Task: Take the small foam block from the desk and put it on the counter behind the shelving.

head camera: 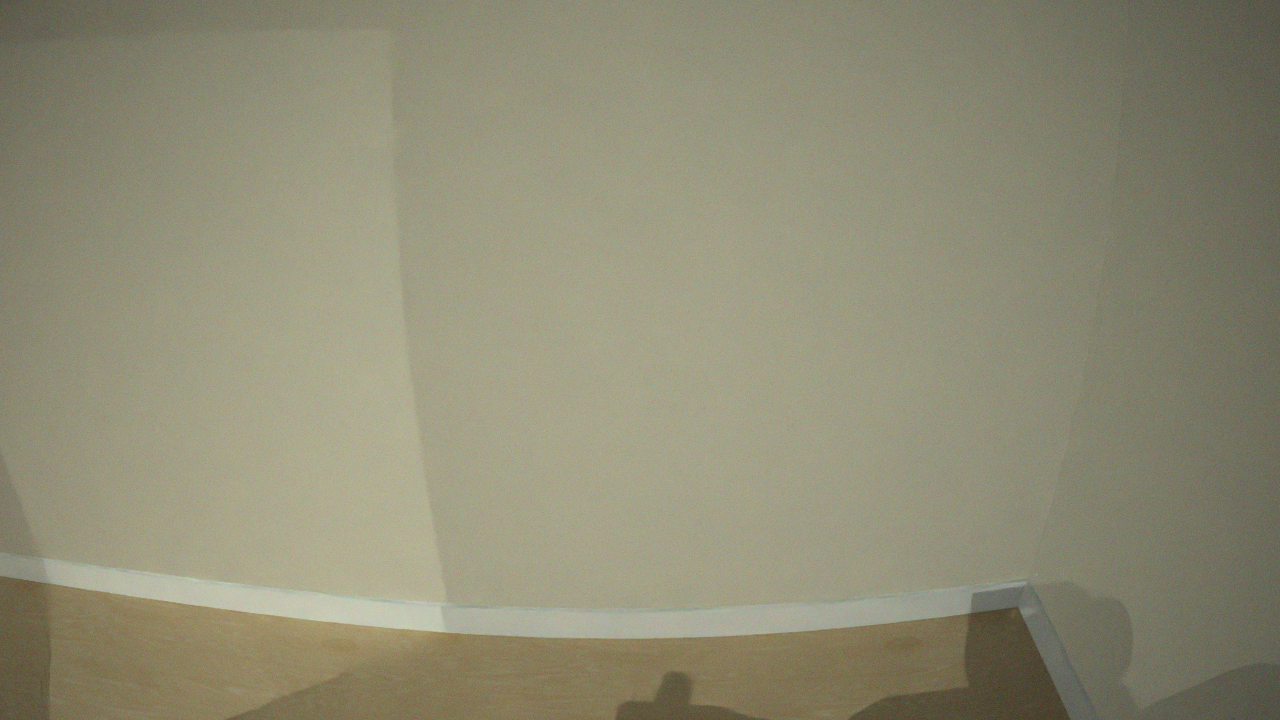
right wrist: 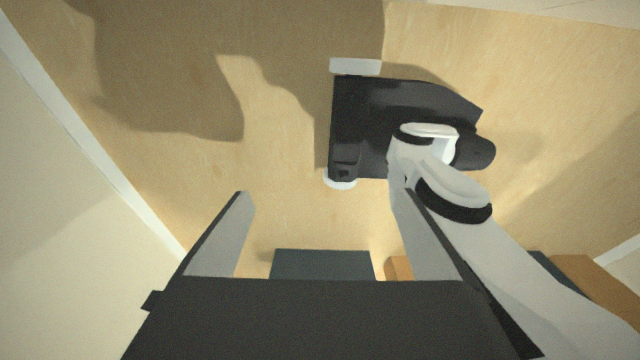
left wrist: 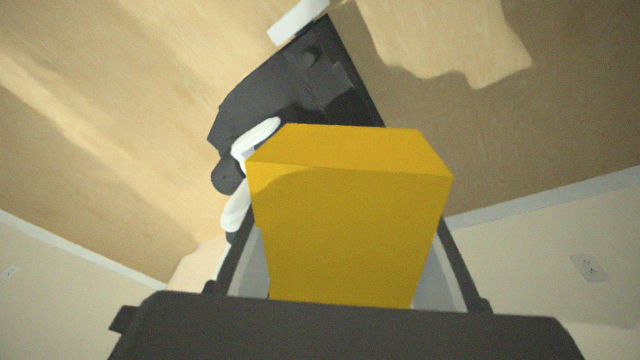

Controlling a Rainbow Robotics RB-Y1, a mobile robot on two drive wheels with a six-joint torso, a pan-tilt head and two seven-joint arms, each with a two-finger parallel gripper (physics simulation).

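Frame: origin at the robot's base, x ahead, y left, z up, level; millimetres.
Seen in the pictures: left gripper, fingertip midpoint: (left wrist: pixel 341 189); right gripper, fingertip midpoint: (right wrist: pixel 321 199).
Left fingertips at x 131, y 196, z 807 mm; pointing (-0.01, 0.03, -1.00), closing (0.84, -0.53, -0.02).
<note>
A point is followed by its place in that frame.
The small foam block (left wrist: pixel 347 225) @(x 143, y 212, z 843 mm) is yellow and sits between the fingers of my left gripper (left wrist: pixel 341 189) @(x 131, y 196, z 807 mm) in the left wrist view. The left gripper is shut on it, high above the wooden floor. The block hides part of the robot's base behind it. My right gripper (right wrist: pixel 321 199) @(x 125, y -205, z 801 mm) is open and empty in the right wrist view, its two fingers wide apart above the floor. The desk, the counter and the shelving cannot be made out for certain in these views.
In the head view a beige wall (head camera: pixel 716 313) @(x 1501, y -141, z 831 mm) with a white baseboard (head camera: pixel 626 622) @(x 1486, y 36, z 56 mm) rises from the wooden floor (head camera: pixel 537 667) @(x 1370, y 245, z 1 mm), with a corner at the right. In the right wrist view a dark box-like object (right wrist: pixel 322 264) @(x 57, y 1217, z 147 mm) and an orange-brown one (right wrist: pixel 398 268) @(x -674, y 1296, z 131 mm) stand beyond my gripper. The robot's black base (right wrist: pixel 370 125) @(x -90, y -54, z 169 mm) (left wrist: pixel 300 85) @(x -88, y 115, z 169 mm) is below.
</note>
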